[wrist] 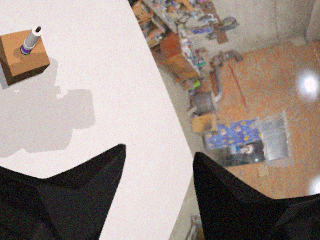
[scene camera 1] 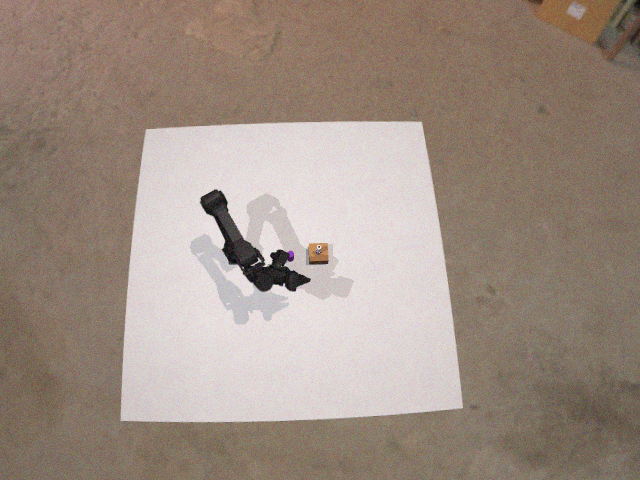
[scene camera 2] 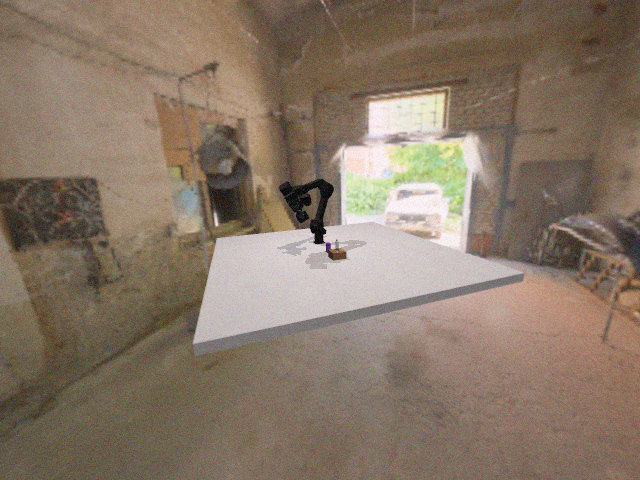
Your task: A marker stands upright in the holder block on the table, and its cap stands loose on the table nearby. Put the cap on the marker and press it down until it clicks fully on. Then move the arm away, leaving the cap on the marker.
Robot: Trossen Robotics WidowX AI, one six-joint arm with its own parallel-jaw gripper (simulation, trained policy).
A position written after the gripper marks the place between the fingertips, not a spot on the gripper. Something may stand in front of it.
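Note:
The scene shows the gripper [scene camera 1: 307, 278], which the wrist view [wrist: 160, 154] shows too.

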